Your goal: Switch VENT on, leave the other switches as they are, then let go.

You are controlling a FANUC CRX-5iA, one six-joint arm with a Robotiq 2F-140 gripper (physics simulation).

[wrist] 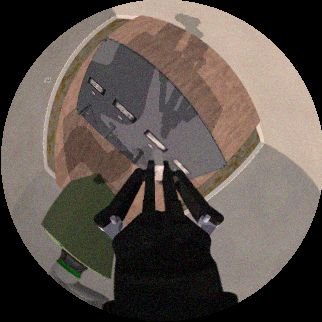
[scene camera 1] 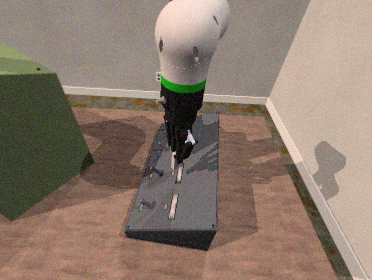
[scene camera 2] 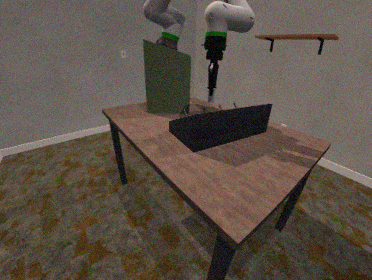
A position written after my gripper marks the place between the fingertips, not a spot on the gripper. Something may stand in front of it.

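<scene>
My gripper [scene camera 1: 176,166] is visible to me, and the wrist view shows me the gripper [wrist: 157,155] too. I also see a dark grey switch panel [scene camera 1: 184,212], and looking from the wrist I find the panel [wrist: 123,90] there as well.
</scene>
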